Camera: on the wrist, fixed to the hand. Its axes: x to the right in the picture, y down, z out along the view.
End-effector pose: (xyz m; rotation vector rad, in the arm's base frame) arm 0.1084 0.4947 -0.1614 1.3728 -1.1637 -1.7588
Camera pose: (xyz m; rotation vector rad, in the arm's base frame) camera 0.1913 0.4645 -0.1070 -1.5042 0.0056 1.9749
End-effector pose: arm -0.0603 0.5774 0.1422 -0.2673 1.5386 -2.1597
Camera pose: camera -0.0634 0.6417 0.0610 1.5319 -0.7364 1.8841
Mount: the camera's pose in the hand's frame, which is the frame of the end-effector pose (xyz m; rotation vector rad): -0.0192 0.0580 -0.0837 0.0323 -0.3398 -1.5548
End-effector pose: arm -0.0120 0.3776 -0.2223 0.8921 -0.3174 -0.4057
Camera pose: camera 0.0192 0.4763 -0.2271 0.9604 0.1388 -1.9980
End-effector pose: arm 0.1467 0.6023 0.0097 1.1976 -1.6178 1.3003
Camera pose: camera 0.0961 0.6913 -0.0066 2.0437 -0.3941 0.0908
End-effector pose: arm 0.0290 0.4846 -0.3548 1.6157 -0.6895 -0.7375
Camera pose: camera 0.0796 0.5420 -0.2849 1.8871 0.5316 -2.1099
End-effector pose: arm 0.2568 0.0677 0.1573 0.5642 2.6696 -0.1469
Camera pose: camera 0.2658 0.1289 0.2404 -1.4476 2.1218 -0.6084
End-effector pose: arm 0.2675 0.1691 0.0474 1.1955 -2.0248 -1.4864
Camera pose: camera 0.3131 0.1392 0.1355 -1.8536 0.6218 1.4115
